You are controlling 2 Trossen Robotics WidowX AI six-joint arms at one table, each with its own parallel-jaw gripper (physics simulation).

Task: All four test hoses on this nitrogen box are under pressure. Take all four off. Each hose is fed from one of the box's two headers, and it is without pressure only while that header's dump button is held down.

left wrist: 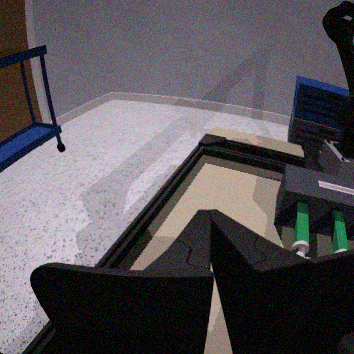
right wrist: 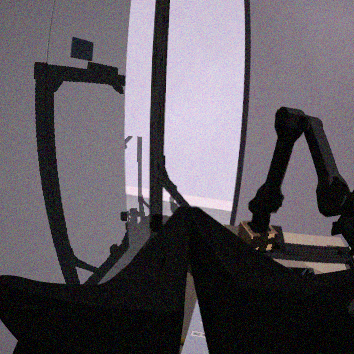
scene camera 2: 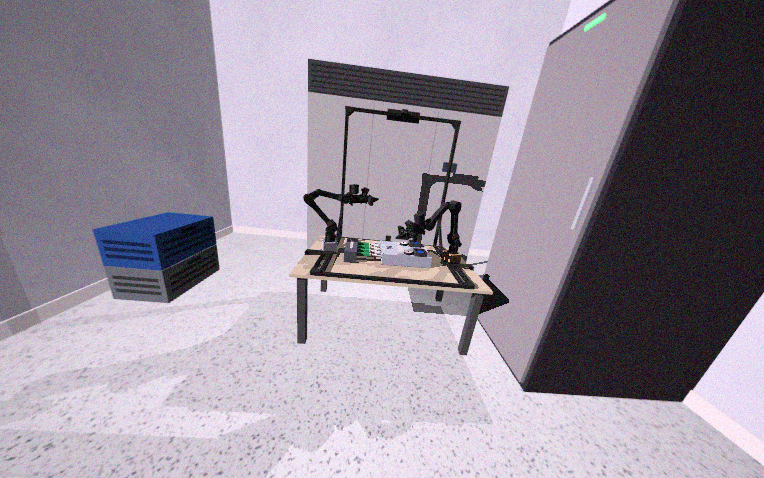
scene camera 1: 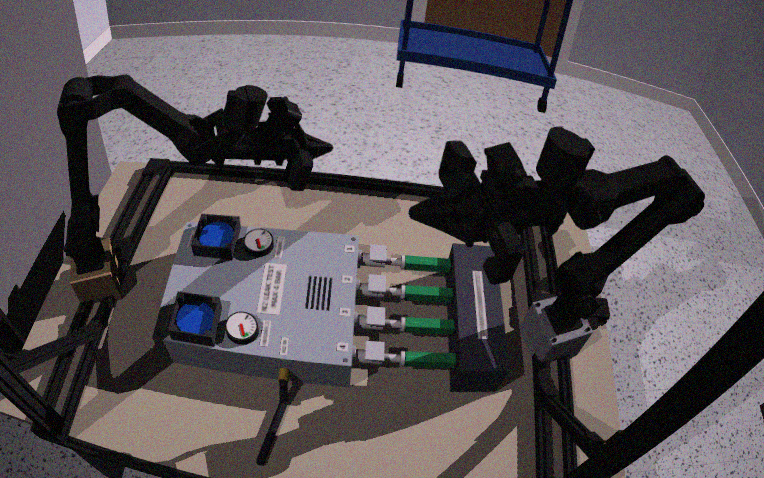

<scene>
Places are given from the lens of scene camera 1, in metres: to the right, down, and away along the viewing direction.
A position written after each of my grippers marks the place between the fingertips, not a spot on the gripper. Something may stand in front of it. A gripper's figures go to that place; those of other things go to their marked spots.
my left gripper (scene camera 1: 332, 147): -0.09, -0.16, 0.96
my right gripper (scene camera 1: 409, 213): 0.03, -0.03, 0.60
dark manifold block (scene camera 1: 479, 341): 0.16, 0.17, 0.89
</scene>
